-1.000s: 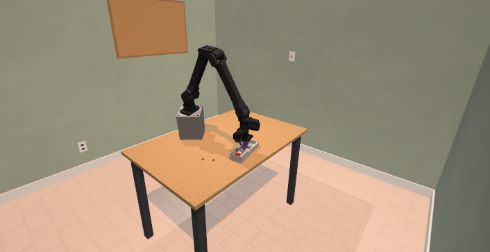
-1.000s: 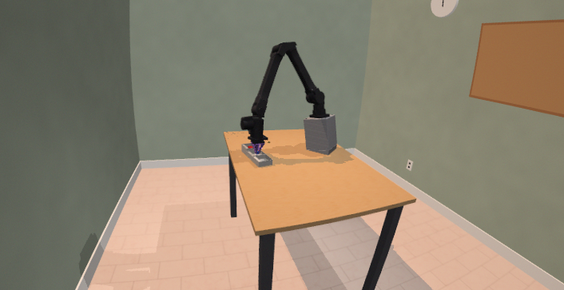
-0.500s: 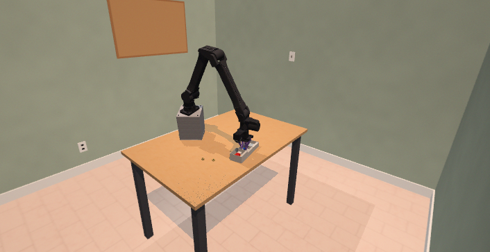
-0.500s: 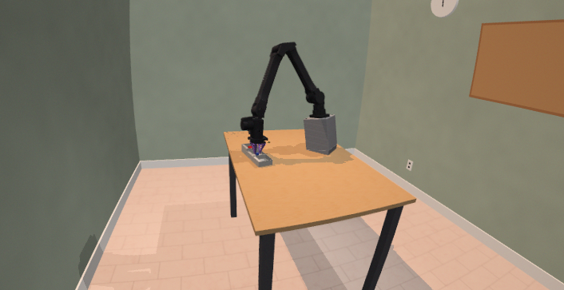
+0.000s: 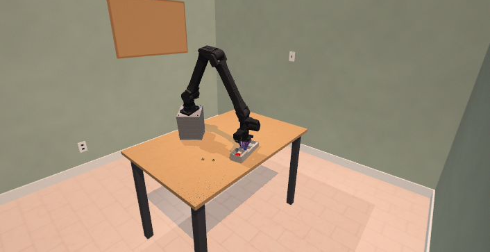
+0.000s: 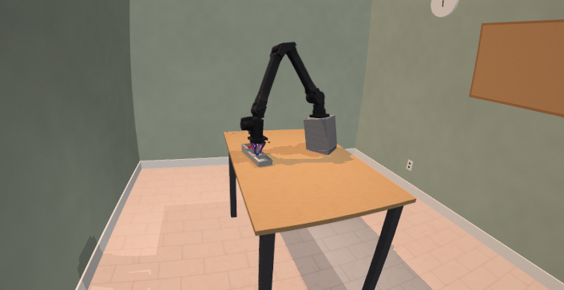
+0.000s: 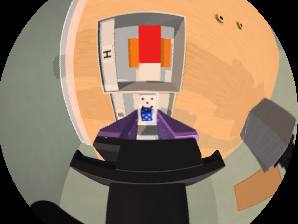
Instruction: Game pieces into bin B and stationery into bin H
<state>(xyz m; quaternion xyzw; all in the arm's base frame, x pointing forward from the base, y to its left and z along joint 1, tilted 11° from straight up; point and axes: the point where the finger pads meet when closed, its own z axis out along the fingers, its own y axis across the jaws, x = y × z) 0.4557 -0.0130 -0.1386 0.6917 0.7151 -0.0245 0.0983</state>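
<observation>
My hand is 1 cm above the blue piece. Also, from my hand: red piece: 8 cm to the right, 1 cm below; white domino: 2 cm below; grey bin row: 1 cm below, 1 cm ahead.
</observation>
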